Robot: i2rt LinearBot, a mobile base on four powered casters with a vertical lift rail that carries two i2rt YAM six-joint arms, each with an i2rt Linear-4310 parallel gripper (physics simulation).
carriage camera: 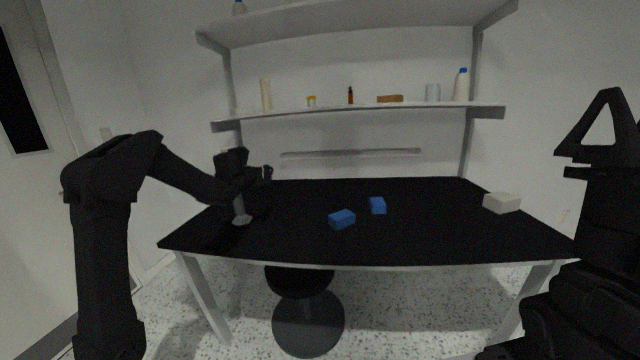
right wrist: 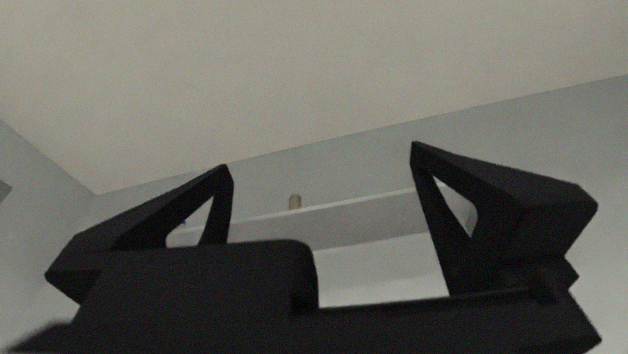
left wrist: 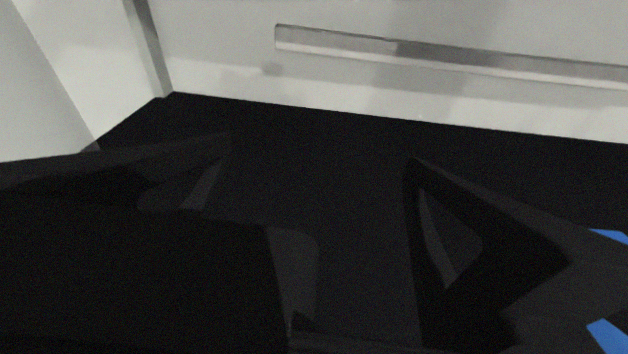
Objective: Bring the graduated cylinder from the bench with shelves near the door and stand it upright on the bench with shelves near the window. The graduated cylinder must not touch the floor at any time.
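Places are measured from the left arm's base along level axes (x back, y left, z down), in metres.
Pixels of known places: left gripper, between the fingertips: [carriage camera: 262, 169] [left wrist: 318, 155]; right gripper, between the fingertips: [right wrist: 318, 162].
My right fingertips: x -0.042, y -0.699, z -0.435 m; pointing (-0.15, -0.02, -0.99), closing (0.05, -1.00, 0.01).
Note:
Behind a point stands the place of what it marks.
The clear grey graduated cylinder [carriage camera: 239, 206] @(x -0.568, y -0.002, z -0.088 m) stands at the left of the black bench [carriage camera: 400, 240] @(x -0.378, y -0.600, z -0.008 m) with shelves, near the door [carriage camera: 70, 120] @(x -0.884, y 1.187, z -0.583 m). Its foot and lower tube show in the carriage camera; its upper part is hidden by the left arm. My left gripper [carriage camera: 263, 187] [left wrist: 318, 155] @(x -0.579, y -0.123, z -0.235 m) is open and empty, low over the bench beside the cylinder's tube. The cylinder cannot be made out between its fingers in the left wrist view. My right gripper [right wrist: 318, 162] @(x -0.042, y -0.699, z -0.435 m) is open and empty, raised at the right, away from the bench top. The bench near the window cannot be made out.
Two blue blocks [carriage camera: 342, 219] @(x -0.484, y -0.418, z -0.046 m) [carriage camera: 378, 205] @(x -0.567, y -0.583, z -0.048 m) lie mid-bench, and a white box [carriage camera: 501, 202] @(x -0.458, y -1.085, z -0.062 m) lies at its right. The lower shelf [carriage camera: 330, 111] @(x -0.944, y -0.432, z -0.444 m) above holds several bottles and jars. A round black stool [carriage camera: 308, 322] @(x -0.572, y -0.216, z 0.724 m) stands under the bench's front edge.

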